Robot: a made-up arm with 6 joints. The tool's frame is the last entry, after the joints.
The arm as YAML. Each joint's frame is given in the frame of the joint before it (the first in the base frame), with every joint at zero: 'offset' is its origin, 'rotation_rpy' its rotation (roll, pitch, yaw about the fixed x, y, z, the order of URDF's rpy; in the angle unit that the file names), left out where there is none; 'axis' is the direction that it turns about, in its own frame. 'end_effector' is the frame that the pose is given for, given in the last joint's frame.
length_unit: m
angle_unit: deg
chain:
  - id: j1
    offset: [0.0, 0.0, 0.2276]
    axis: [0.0, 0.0, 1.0]
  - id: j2
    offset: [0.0, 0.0, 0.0]
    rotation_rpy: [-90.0, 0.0, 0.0]
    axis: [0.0, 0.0, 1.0]
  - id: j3
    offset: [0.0, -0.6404, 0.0]
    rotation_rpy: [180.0, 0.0, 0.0]
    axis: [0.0, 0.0, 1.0]
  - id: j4
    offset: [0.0, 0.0, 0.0]
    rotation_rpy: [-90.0, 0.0, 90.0]
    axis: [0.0, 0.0, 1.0]
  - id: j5
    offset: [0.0, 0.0, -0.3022]
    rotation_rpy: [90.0, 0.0, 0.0]
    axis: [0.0, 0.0, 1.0]
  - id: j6
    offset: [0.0, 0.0, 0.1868]
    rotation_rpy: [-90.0, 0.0, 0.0]
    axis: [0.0, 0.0, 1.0]
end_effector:
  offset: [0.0, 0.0, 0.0]
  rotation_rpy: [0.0, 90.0, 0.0]
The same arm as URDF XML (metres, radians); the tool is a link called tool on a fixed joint. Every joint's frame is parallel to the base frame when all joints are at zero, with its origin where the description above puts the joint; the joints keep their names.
<robot name="arm">
  <joint name="j1" type="continuous">
    <parent link="base"/>
    <child link="link1"/>
    <origin xyz="0.0000 0.0000 0.2276" rpy="0.0000 0.0000 0.0000"/>
    <axis xyz="0 0 1"/>
  </joint>
  <joint name="j2" type="continuous">
    <parent link="link1"/>
    <child link="link2"/>
    <origin xyz="0.0000 0.0000 0.0000" rpy="0.0000 0.0000 0.0000"/>
    <axis xyz="0 1 0"/>
  </joint>
  <joint name="j3" type="continuous">
    <parent link="link2"/>
    <child link="link3"/>
    <origin xyz="0.0000 0.0000 0.6404" rpy="0.0000 0.0000 0.0000"/>
    <axis xyz="0 -1 0"/>
  </joint>
  <joint name="j4" type="continuous">
    <parent link="link3"/>
    <child link="link4"/>
    <origin xyz="0.0000 0.0000 0.0000" rpy="0.0000 0.0000 0.0000"/>
    <axis xyz="-1 0 0"/>
  </joint>
  <joint name="j5" type="continuous">
    <parent link="link4"/>
    <child link="link5"/>
    <origin xyz="0.3022 0.0000 0.0000" rpy="0.0000 0.0000 0.0000"/>
    <axis xyz="0 -1 0"/>
  </joint>
  <joint name="j6" type="continuous">
    <parent link="link5"/>
    <child link="link6"/>
    <origin xyz="0.0000 -0.1868 0.0000" rpy="0.0000 0.0000 0.0000"/>
    <axis xyz="-1 0 0"/>
  </joint>
  <joint name="tool_fixed" type="fixed">
    <parent link="link6"/>
    <child link="tool"/>
    <origin xyz="0.0000 0.0000 0.0000" rpy="0.0000 0.0000 0.0000"/>
  </joint>
  <link name="base"/>
  <link name="link1"/>
  <link name="link2"/>
  <link name="link3"/>
  <link name="link4"/>
  <link name="link5"/>
  <link name="link6"/>
  <link name="tool"/>
</robot>

